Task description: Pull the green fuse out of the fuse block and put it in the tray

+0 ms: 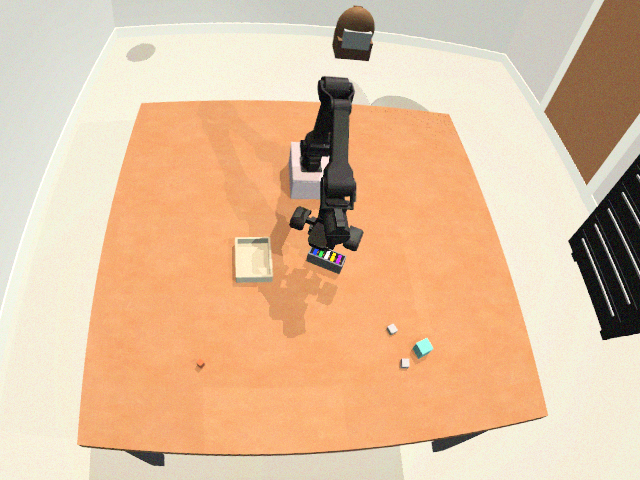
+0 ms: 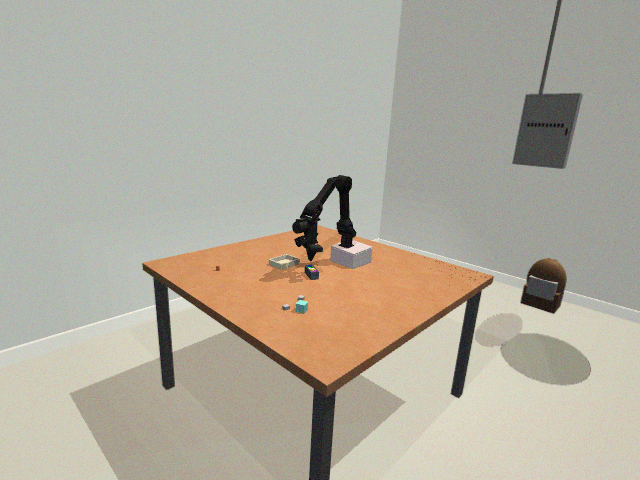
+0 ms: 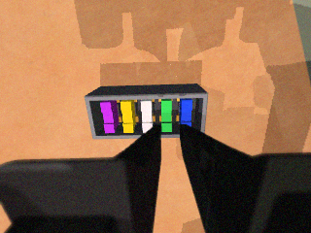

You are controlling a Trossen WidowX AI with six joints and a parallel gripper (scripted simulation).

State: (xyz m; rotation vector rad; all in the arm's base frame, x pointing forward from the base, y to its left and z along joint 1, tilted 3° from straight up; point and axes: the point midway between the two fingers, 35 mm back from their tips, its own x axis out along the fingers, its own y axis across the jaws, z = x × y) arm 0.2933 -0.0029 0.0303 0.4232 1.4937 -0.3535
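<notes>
Now: gripper tip 50 mm above the green fuse. The rest, counted from my gripper tip: yellow fuse: 50 mm below, 30 mm to the left, 10 mm ahead; blue fuse: 50 mm below, 10 mm to the right, 10 mm behind; white fuse: 50 mm below, 20 mm to the left.
</notes>
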